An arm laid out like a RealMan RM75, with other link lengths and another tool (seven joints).
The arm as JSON. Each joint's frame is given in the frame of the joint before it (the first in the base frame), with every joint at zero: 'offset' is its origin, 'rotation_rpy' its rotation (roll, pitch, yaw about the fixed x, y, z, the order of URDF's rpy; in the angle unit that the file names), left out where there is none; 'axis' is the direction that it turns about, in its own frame. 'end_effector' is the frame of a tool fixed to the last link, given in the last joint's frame.
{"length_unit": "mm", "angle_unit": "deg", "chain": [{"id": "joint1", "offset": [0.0, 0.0, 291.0], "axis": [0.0, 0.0, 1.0]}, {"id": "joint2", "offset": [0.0, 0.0, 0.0], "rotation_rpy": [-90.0, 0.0, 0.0], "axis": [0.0, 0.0, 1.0]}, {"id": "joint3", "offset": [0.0, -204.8, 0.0], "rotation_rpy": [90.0, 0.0, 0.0], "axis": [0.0, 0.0, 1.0]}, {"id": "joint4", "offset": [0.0, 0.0, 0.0], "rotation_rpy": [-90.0, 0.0, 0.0], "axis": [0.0, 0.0, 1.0]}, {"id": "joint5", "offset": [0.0, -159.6, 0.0], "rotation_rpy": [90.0, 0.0, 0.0], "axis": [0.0, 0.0, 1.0]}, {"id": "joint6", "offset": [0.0, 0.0, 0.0], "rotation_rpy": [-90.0, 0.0, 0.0], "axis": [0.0, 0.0, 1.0]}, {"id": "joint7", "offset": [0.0, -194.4, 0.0], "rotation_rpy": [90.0, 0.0, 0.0], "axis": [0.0, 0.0, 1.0]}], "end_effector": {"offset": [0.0, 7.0, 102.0], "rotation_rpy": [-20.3, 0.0, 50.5]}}
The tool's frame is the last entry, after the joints.
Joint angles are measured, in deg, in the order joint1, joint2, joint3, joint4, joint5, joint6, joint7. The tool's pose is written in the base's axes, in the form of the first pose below.
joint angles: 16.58 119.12 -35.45 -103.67 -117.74 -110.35 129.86
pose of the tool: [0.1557 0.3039 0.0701 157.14 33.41 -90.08]
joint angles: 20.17 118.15 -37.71 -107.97 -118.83 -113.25 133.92
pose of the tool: [0.1395 0.3017 0.0667 160.76 31.01 -85.58]
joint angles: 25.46 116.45 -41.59 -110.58 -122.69 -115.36 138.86
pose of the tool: [0.1306 0.3055 0.0622 165.72 28.23 -82.19]
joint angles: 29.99 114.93 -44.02 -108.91 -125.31 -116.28 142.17
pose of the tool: [0.1246 0.3104 0.0577 167.26 25.89 -82.04]
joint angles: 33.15 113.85 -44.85 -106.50 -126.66 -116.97 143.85
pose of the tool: [0.1206 0.3135 0.0552 167.52 24.22 -82.63]
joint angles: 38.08 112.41 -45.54 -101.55 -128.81 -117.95 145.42
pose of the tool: [0.1151 0.3177 0.0504 167.63 21.37 -83.83]
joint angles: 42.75 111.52 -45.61 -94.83 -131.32 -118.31 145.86
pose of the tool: [0.1113 0.3207 0.0428 167.13 18.13 -85.99]
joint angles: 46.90 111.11 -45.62 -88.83 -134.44 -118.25 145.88
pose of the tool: [0.1096 0.3236 0.0351 167.47 15.47 -87.81]
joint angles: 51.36 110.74 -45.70 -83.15 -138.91 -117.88 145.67
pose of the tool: [0.1111 0.3288 0.0292 169.38 13.51 -89.15]
